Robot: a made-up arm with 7 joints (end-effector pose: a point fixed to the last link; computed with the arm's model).
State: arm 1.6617 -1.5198 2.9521 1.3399 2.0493 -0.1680 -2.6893
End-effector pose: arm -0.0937 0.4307 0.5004 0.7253 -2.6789 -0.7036
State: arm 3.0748 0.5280 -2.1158 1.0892 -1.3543 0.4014 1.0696
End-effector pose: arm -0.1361 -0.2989 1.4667 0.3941 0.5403 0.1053
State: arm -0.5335 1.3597 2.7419 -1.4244 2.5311 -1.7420 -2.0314
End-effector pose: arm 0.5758 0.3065 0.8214 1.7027 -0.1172 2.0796
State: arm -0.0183 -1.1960 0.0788 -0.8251 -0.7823 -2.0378 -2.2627
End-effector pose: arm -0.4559 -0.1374 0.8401 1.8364 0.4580 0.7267
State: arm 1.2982 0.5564 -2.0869 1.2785 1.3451 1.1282 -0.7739
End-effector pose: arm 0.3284 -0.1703 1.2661 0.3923 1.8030 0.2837
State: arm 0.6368 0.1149 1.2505 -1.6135 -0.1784 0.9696 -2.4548
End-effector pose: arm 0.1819 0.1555 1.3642 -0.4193 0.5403 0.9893
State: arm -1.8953 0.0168 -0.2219 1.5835 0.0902 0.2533 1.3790
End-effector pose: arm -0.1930 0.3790 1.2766 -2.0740 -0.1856 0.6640
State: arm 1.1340 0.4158 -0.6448 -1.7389 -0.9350 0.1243 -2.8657
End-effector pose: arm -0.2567 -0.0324 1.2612 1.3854 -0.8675 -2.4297
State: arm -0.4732 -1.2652 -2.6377 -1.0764 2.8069 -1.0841 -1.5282
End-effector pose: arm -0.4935 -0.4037 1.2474 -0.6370 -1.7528 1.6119
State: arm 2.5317 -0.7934 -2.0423 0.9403 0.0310 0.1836 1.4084
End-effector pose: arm 0.5825 0.0644 1.2345 -1.3580 1.5119 -1.5217
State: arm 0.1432 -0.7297 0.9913 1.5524 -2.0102 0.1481 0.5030
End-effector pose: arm -0.1505 -0.3720 1.3423 0.9269 -0.3704 1.0563
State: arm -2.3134 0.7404 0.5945 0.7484 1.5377 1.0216 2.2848
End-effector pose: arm -0.2130 0.5854 1.2265 -1.3303 -0.7791 -2.4367
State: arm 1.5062 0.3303 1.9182 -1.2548 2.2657 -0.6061 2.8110
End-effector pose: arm 0.2094 -0.3852 1.4117 -0.2324 1.5747 -1.6696
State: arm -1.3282 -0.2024 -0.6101 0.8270 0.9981 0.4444 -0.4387
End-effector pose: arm -0.0625 0.1930 1.5421 -0.8608 0.5578 1.4529
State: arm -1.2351 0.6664 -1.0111 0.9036 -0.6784 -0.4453 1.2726
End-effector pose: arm 0.0452 0.6228 1.2877 -0.8581 1.0388 1.7980
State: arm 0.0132 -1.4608 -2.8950 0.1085 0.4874 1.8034 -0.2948
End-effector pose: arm -0.5685 0.0458 0.8156 -2.3947 0.8751 0.0889
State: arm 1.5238 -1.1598 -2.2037 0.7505 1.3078 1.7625 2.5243
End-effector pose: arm 0.1851 0.4763 1.0655 1.0000 -0.2139 1.5921
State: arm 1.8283 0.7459 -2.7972 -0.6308 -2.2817 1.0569 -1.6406
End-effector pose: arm -0.2996 -0.5255 1.1619 1.8800 -0.5325 -1.4380
